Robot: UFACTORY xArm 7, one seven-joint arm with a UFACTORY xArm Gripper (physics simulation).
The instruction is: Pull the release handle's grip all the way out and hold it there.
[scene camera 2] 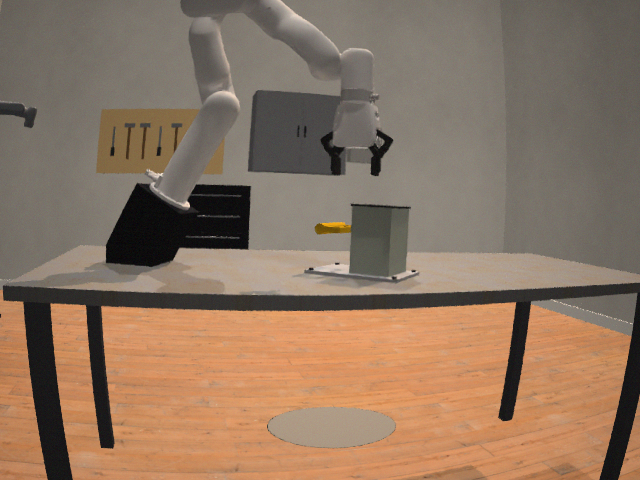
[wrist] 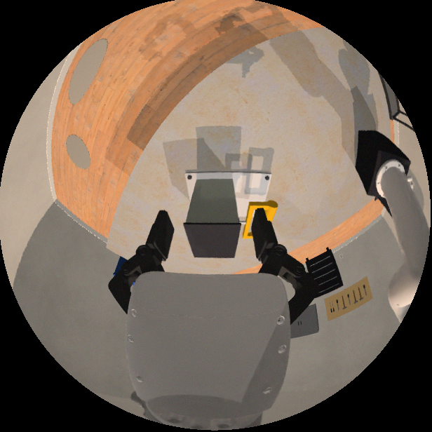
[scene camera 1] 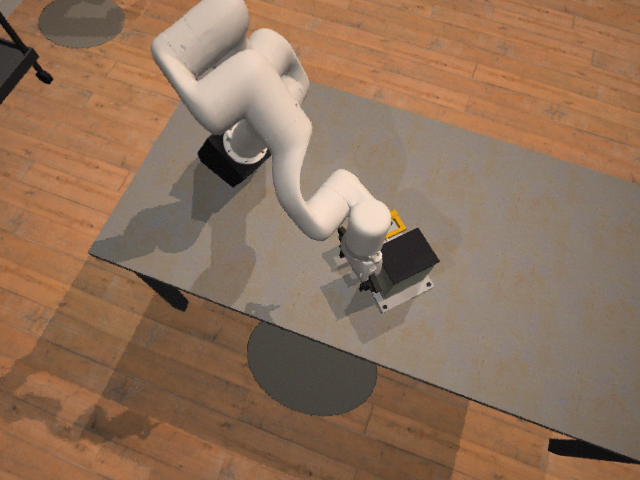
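Observation:
The release handle's yellow grip [scene camera 1: 401, 222] [scene camera 2: 330, 227] [wrist: 270, 205] is a flat rectangular loop on one side of a grey-green box [scene camera 1: 410, 255] [scene camera 2: 370, 240] [wrist: 212, 240] with a dark top. The box stands upright on a white base plate [scene camera 1: 405, 299] [scene camera 2: 328, 270] bolted at the corners. In scene camera 1 the arm hides part of the grip. My gripper [scene camera 1: 357, 268] [scene camera 2: 355, 173] [wrist: 210, 218] is open and empty, pointing down, higher than the box top and grip. In the wrist view its right finger overlaps the grip, and the box shows between the fingers.
The box assembly stands on a grey table [scene camera 1: 516, 258] [scene camera 2: 465, 268]. The arm's black base [scene camera 1: 222, 160] [scene camera 2: 136, 232] stands at the table's left. A black drawer unit [scene camera 2: 222, 227], a tool board [scene camera 2: 118, 165] and a grey wall cabinet [scene camera 2: 279, 134] are behind the table.

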